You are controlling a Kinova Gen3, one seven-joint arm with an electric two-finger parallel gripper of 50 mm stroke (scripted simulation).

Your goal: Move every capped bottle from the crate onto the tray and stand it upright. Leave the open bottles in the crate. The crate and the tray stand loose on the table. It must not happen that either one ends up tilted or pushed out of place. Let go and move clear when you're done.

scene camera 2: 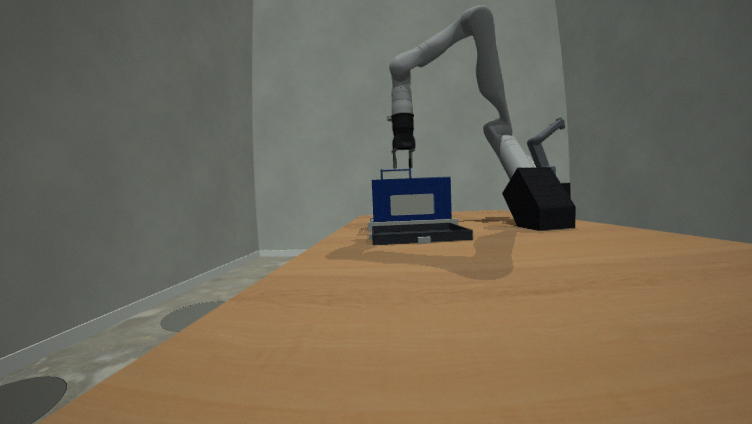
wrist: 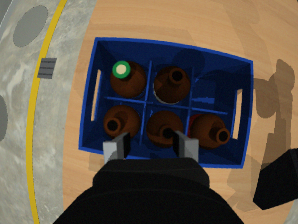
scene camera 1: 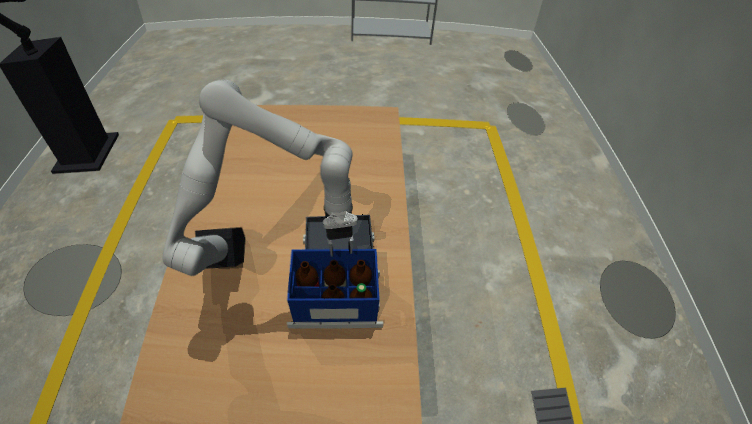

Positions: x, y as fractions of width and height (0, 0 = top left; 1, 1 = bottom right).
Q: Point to a brown bottle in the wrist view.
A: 0.44, 0.37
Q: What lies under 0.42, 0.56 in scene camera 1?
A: A dark grey tray.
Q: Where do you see a crate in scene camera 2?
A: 0.54, 0.47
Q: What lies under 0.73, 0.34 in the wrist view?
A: A crate.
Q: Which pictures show the crate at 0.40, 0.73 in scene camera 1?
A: Scene camera 2, the wrist view and scene camera 1: all of them.
